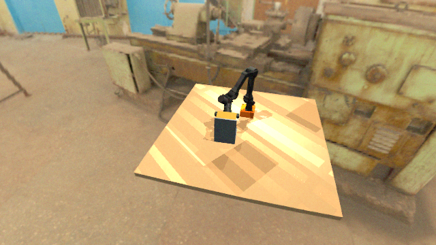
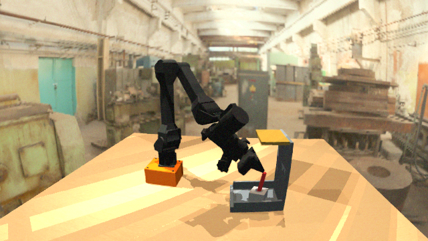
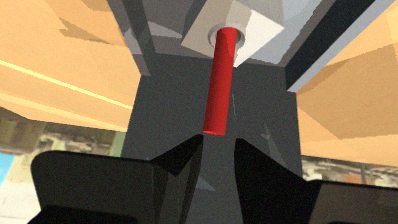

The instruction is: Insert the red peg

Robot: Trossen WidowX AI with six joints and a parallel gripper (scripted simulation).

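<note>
Right now my gripper tip is 6 cm short of the box back wall. Also, from my gripper tip: yellow roof: 2 cm ahead, 11 cm above; red peg: 5 cm below.
</note>
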